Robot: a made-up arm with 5 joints. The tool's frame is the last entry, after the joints. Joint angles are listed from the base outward.
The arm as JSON. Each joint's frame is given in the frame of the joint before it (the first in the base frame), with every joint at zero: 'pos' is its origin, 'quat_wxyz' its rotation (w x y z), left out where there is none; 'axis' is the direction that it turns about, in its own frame. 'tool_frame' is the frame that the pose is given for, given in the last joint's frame.
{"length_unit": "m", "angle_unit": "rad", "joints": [
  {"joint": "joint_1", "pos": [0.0, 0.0, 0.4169], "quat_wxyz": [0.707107, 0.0, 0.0, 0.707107], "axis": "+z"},
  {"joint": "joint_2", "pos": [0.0, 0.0, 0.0], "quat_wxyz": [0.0, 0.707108, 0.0, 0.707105], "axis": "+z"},
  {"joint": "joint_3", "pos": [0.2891, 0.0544, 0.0], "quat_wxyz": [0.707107, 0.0, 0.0, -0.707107], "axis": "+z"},
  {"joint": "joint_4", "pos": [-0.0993, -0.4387, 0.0], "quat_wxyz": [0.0, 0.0, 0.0, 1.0], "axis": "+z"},
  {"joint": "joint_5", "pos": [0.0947, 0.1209, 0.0], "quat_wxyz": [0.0, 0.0, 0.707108, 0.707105], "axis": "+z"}
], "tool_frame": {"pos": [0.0, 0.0, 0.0], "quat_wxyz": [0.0, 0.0, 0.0, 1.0]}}
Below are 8 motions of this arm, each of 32 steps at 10 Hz.
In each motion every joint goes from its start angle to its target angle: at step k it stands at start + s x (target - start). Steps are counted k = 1, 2, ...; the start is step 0. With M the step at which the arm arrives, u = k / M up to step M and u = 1 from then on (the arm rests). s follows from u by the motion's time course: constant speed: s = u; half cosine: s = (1 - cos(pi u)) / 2; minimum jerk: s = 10 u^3 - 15 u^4 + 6 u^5.
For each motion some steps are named. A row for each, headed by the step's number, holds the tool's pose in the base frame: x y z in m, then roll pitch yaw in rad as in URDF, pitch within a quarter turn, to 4 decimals.
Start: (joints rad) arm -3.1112 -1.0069 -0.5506 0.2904 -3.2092
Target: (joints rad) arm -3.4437 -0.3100 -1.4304 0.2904 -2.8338
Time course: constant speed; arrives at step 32
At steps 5, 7, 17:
5: -0.3869 0.0083 0.8039 -3.1099 1.2955 0.0114
7: -0.3946 0.0167 0.8187 3.0879 1.3067 -0.0979
17: -0.4338 0.0639 0.8853 2.5813 1.3263 -0.7202

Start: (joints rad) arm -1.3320 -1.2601 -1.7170 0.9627 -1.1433
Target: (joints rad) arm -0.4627 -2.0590 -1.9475 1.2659 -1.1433
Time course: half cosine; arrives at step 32
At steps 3, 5, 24, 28, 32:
3: -0.0587 0.2231 1.1394 1.0730 -0.3808 0.4568
5: -0.0731 0.2450 1.1316 1.0443 -0.3752 0.5000
24: -0.5613 0.3759 0.7809 0.4683 -0.2028 1.3597
28: -0.6237 0.3373 0.7117 0.3941 -0.1732 1.4678
32: -0.6435 0.3210 0.6866 0.3682 -0.1625 1.5053

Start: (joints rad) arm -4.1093 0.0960 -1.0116 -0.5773 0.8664
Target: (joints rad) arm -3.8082 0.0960 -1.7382 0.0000 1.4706
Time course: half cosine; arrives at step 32
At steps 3, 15, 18, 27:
3: -0.3554 0.5089 0.6027 -1.6676 -0.6891 0.6712
15: -0.4385 0.4813 0.7458 -1.5824 -0.4319 0.7437
18: -0.4596 0.4618 0.7962 -1.5588 -0.3433 0.7790
27: -0.4899 0.3997 0.9133 -1.5076 -0.1356 0.8779

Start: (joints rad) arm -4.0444 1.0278 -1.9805 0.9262 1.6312
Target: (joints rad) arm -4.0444 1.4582 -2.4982 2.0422 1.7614
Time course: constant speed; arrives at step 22
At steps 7, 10, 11, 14, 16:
7: -0.4716 0.5978 0.1759 2.8422 -0.0301 0.5707
10: -0.4621 0.5857 0.1577 2.7033 -0.0510 0.5598
11: -0.4586 0.5813 0.1523 2.6570 -0.0587 0.5570
14: -0.4477 0.5674 0.1379 2.5184 -0.0840 0.5518
16: -0.4400 0.5577 0.1299 2.4259 -0.1022 0.5512

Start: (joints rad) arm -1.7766 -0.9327 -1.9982 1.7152 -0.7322
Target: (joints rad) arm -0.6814 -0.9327 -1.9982 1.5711 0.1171
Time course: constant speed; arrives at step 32
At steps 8, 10, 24, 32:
8: -0.0041 0.0605 1.1346 2.1576 -0.9686 -0.4333
10: -0.0083 0.0606 1.1359 2.1895 -1.0168 -0.4080
24: -0.0374 0.0529 1.1448 2.7810 -1.3064 -0.5828
32: -0.0521 0.0423 1.1498 -2.6422 -1.3299 -1.1932

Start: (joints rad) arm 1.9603 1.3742 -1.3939 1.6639 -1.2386
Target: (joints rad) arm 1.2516 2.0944 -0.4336 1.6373 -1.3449
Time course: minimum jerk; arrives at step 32
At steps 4, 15, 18, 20, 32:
4: -0.0962 0.2421 -0.1050 -1.4652 0.3288 -2.7292
15: 0.0067 -0.0870 -0.0456 -0.7465 0.1966 -2.8570
18: -0.0091 -0.1929 0.0415 -0.4641 0.1217 -2.9507
20: -0.0300 -0.2402 0.1085 -0.2895 0.0743 -3.0214
32: -0.0933 -0.2824 0.3000 0.1526 -0.0349 3.0456

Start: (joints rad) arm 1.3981 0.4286 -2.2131 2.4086 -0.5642
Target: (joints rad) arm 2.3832 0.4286 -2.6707 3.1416 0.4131
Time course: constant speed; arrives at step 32
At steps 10, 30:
10: -0.0726 0.5341 0.7501 -2.9250 0.6819 2.0418
30: -0.2921 0.3130 0.8497 2.7448 0.8108 1.7975

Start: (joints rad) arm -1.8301 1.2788 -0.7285 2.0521 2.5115
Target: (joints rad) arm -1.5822 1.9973 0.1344 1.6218 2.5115
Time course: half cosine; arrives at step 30
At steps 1, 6, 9, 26, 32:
1: -0.0007 -0.0027 0.0778 0.3367 -0.4254 -2.5329
6: 0.0116 0.0483 0.0992 0.2634 -0.3430 -2.4824
9: 0.0219 0.1037 0.1347 0.1815 -0.2426 -2.4313
26: 0.0045 0.2033 0.5281 -0.3554 0.4452 -2.3043
32: 0.0022 0.1917 0.5504 -0.3921 0.4826 -2.3100

